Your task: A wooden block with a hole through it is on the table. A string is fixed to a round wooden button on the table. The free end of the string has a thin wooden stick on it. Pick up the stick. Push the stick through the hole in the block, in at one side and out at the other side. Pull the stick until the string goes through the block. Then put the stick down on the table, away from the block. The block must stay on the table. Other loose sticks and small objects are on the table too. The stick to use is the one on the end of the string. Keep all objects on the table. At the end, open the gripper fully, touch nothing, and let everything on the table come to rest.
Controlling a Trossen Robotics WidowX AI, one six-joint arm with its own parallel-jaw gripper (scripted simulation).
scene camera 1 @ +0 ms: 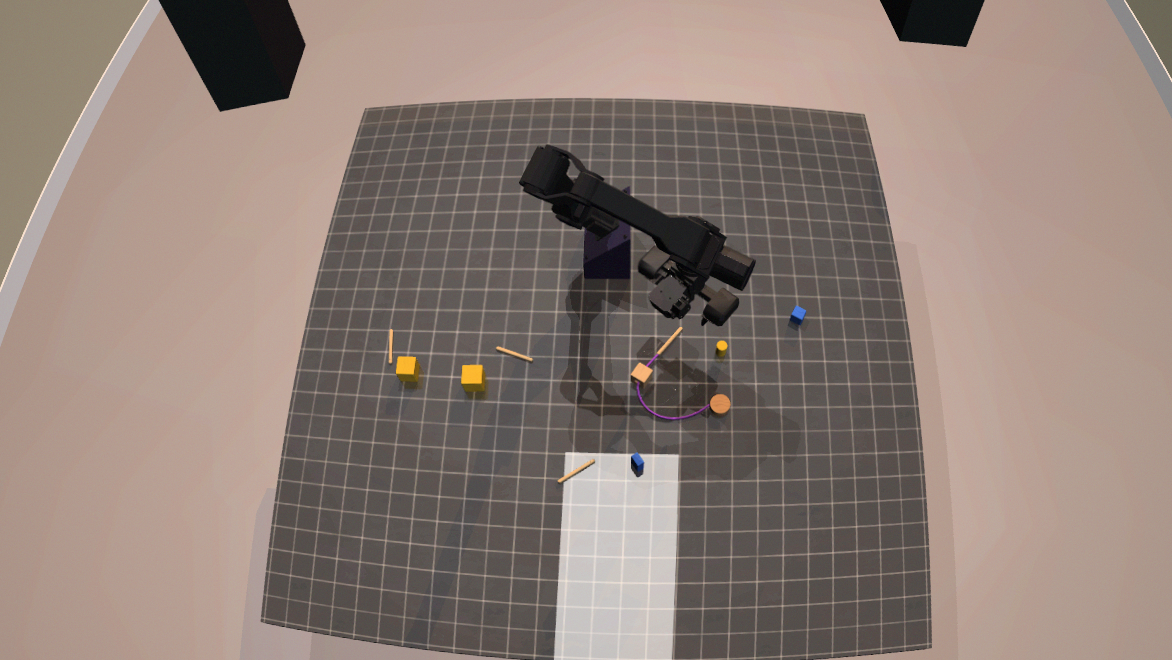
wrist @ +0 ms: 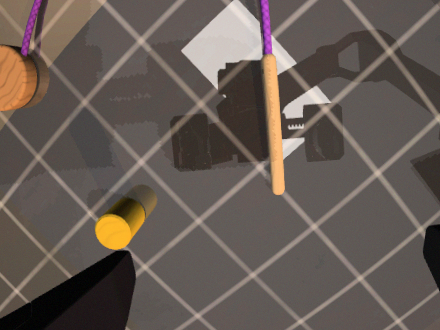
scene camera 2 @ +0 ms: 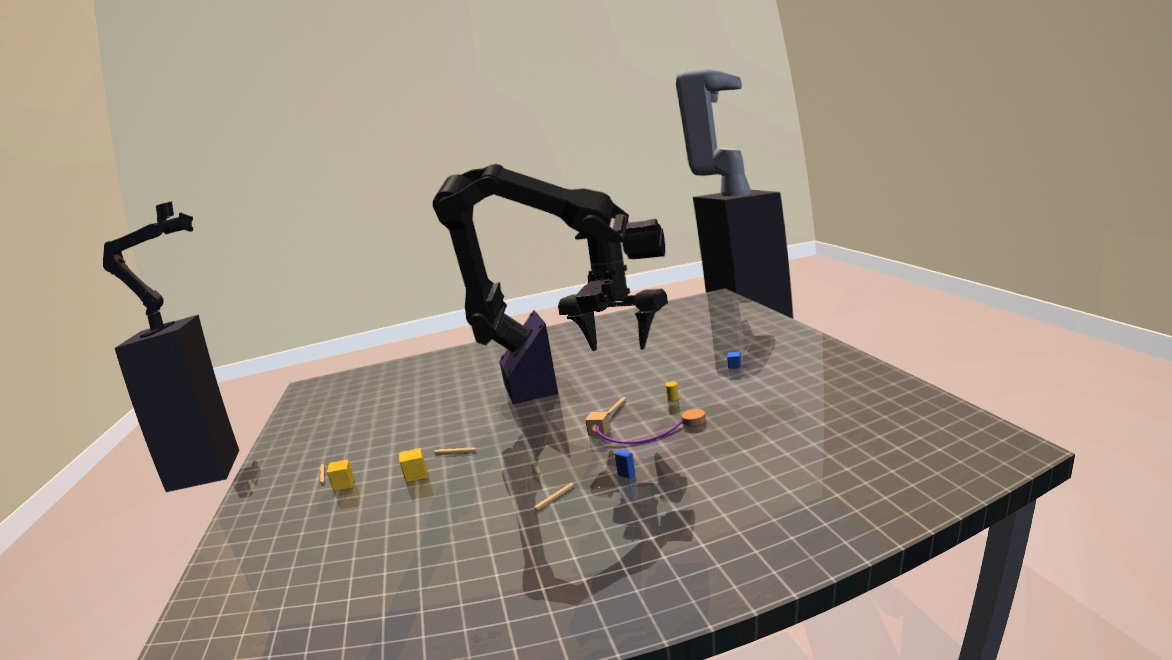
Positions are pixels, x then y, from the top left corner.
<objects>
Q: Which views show the gripper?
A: Scene camera 1, the wrist view and scene camera 2: all of them.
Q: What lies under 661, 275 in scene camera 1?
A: The gripper.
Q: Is the gripper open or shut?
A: Open.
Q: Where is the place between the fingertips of the gripper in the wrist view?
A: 280, 255
</objects>
